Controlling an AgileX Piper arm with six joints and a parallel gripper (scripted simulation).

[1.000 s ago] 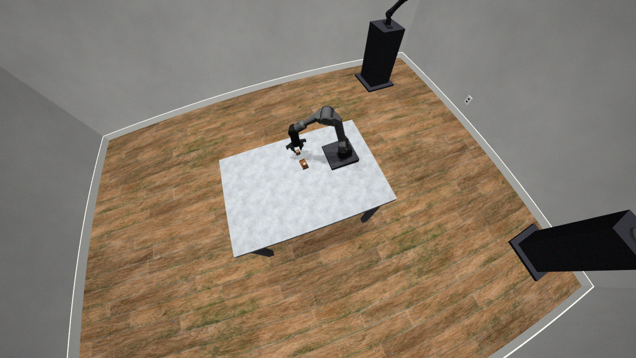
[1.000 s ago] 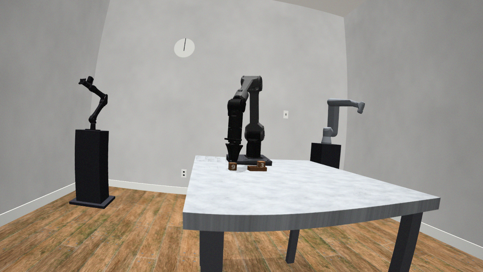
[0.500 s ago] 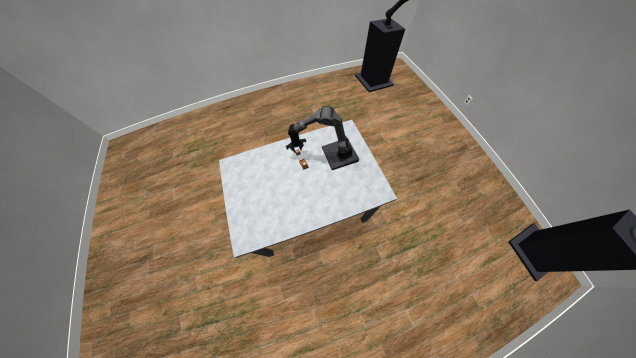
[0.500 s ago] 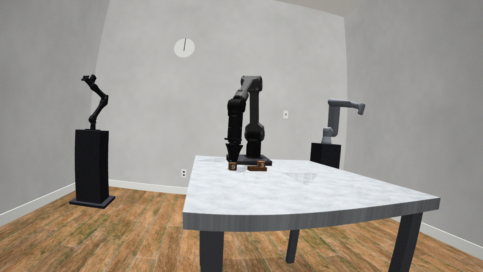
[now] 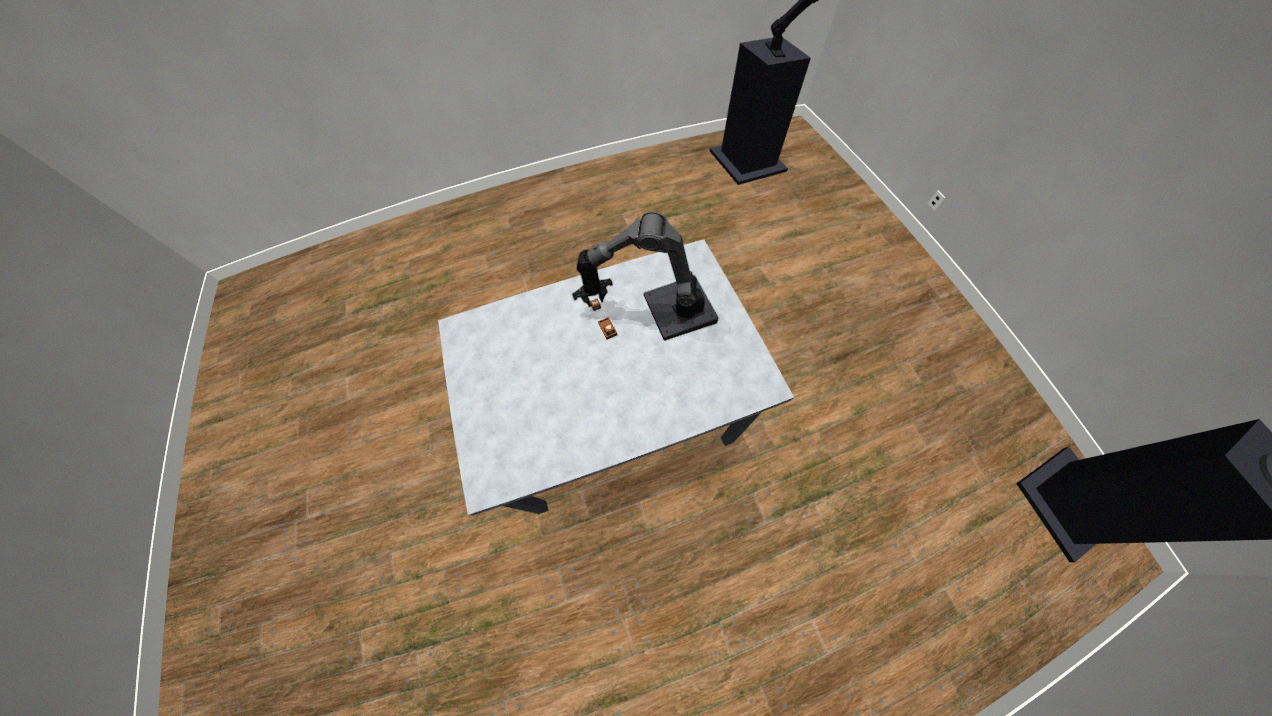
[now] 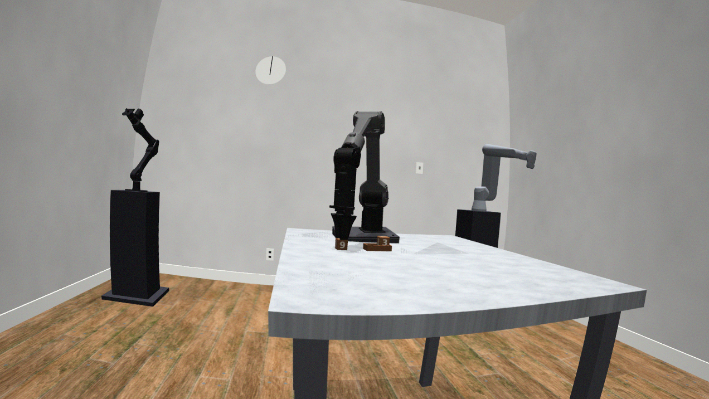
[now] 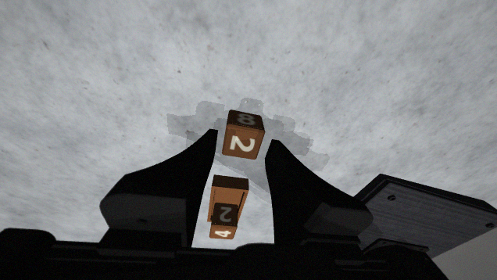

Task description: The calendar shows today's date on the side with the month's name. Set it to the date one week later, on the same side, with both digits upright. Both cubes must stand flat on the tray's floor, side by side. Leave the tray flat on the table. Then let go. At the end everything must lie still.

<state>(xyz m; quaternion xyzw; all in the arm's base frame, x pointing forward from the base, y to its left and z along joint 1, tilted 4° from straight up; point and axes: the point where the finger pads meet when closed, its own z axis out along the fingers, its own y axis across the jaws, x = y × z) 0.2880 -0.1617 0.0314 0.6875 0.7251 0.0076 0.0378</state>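
Right now the brown cube is 12 cm to the left of my hand, 1 cm below it and 1 cm behind it. The rest, counted from my hand: tray 11 cm to the left, 3 cm below, 1 cm behind.
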